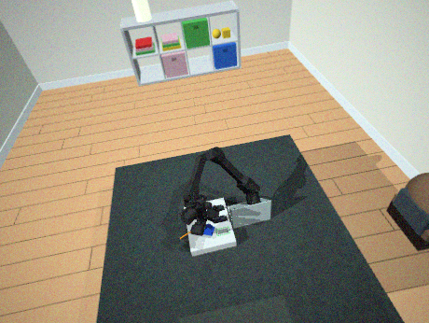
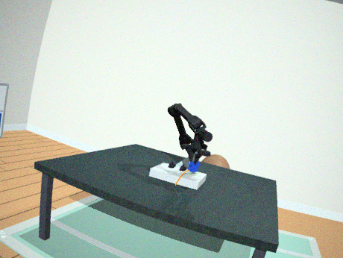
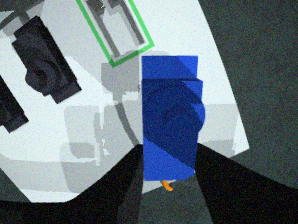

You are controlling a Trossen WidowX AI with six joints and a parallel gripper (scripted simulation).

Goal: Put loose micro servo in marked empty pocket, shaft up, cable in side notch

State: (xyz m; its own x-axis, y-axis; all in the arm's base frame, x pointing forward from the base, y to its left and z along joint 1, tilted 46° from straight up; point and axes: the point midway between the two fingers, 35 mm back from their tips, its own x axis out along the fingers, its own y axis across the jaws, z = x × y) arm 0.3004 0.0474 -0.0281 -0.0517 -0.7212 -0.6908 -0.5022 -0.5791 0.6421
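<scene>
My gripper tip is now 10 mm short of the white deck, 70 mm to the left of it and 100 mm above it.
</scene>
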